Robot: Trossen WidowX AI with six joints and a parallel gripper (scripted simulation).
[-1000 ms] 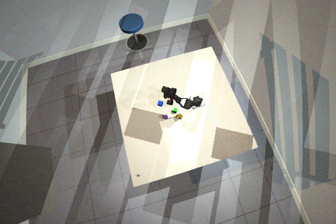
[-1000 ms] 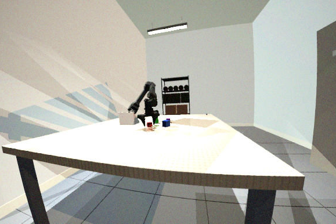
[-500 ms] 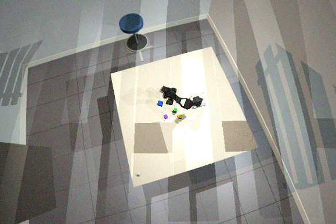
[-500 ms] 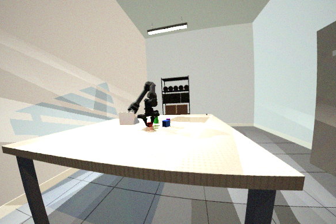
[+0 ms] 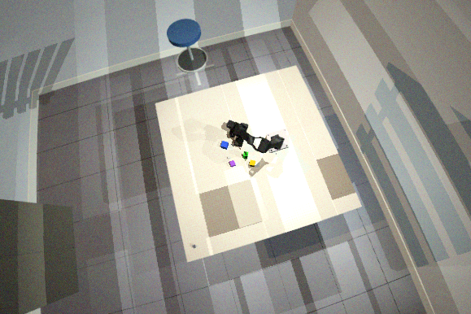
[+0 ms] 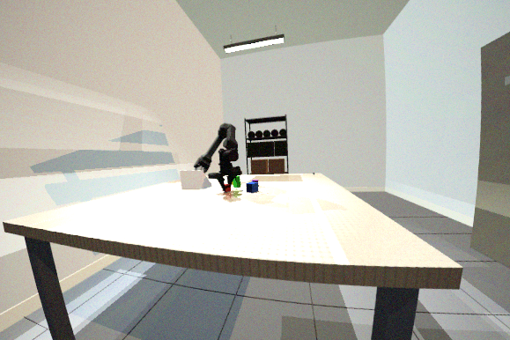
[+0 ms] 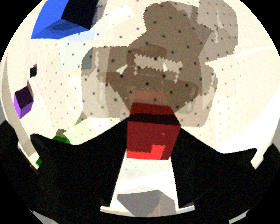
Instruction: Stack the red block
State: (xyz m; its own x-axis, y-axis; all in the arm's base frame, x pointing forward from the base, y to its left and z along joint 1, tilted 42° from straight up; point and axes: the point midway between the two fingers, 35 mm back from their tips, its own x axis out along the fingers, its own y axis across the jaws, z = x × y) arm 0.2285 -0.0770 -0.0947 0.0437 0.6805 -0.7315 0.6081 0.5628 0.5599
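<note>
The yellow block is 22 cm to the left of my gripper tip and 1 cm above it. The rest, counted from my gripper tip: purple block (16 cm to the left, 14 cm ahead, 1 cm above); red block (1 cm above); blue block (14 cm ahead, 1 cm above).
</note>
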